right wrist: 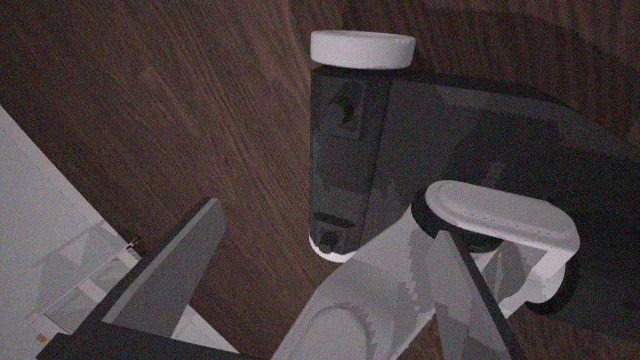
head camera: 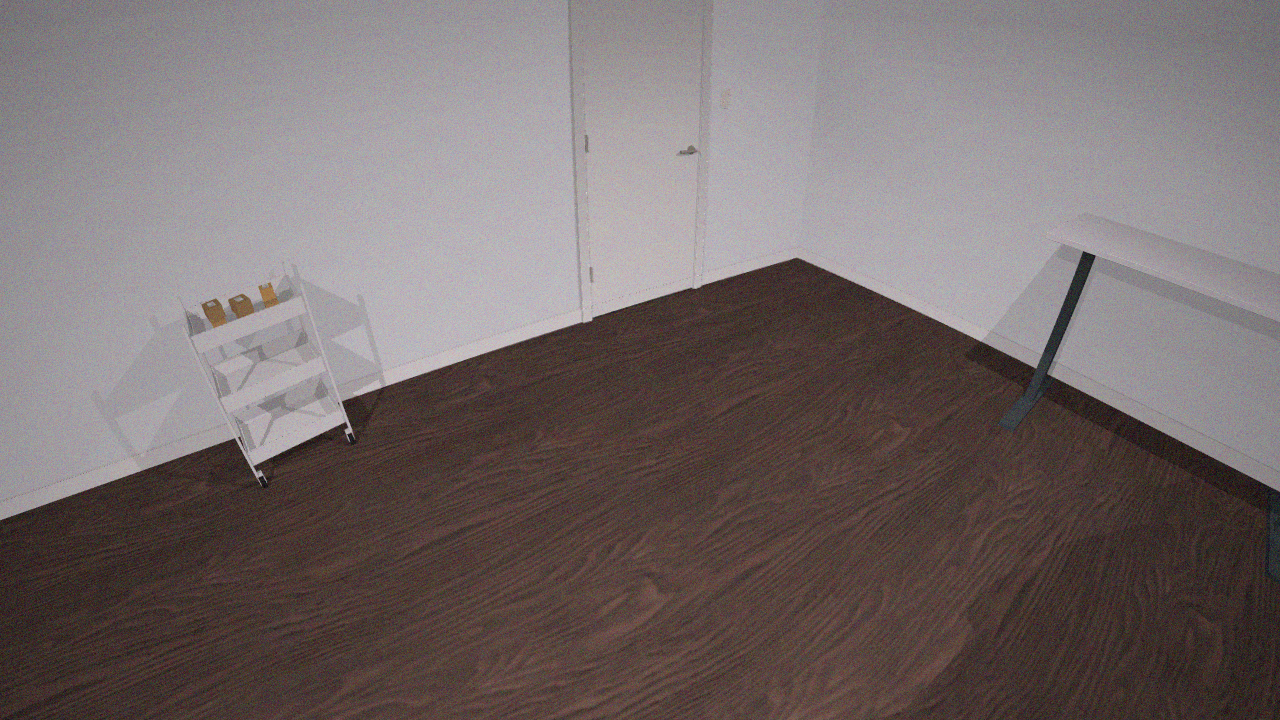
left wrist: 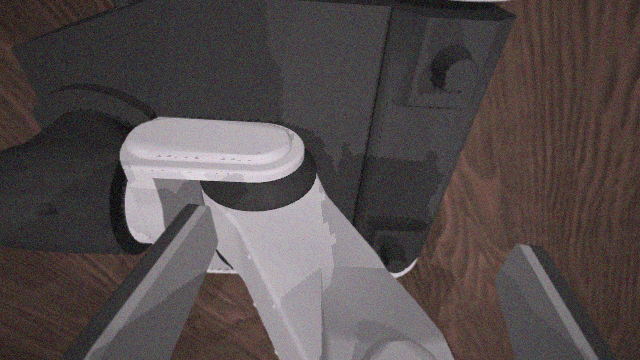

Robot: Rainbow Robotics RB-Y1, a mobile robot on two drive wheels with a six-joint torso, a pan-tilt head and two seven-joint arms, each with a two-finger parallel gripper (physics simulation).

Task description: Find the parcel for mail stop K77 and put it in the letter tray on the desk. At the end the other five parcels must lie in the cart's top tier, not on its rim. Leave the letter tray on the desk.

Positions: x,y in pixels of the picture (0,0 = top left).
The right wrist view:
my right gripper: 325,228
white three-tier cart: 123,261
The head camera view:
white three-tier cart: 272,427
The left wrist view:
my left gripper: 353,242
